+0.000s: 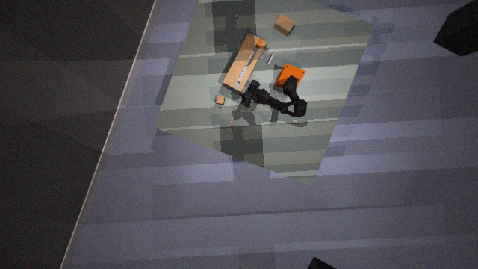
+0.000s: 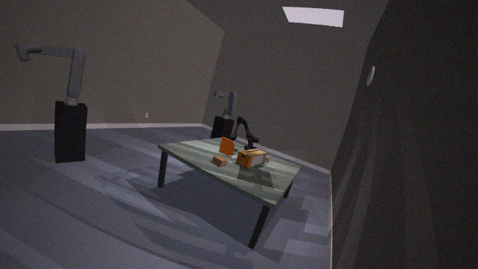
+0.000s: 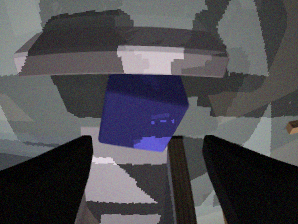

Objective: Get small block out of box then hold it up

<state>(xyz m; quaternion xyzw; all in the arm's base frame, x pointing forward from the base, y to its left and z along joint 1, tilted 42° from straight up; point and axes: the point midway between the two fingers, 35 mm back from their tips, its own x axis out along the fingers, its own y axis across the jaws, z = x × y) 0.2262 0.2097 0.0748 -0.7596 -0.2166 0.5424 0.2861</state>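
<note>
Now: the blue block 2 cm behind my gripper tip and 1 cm below it. From my gripper tip the other things lie so: thin stick 1 cm ahead, 21 cm to the left, 2 cm below; clear-fronted box 6 cm ahead, 16 cm to the right, 3 cm above; brown cube 14 cm ahead, 13 cm to the left.
</note>
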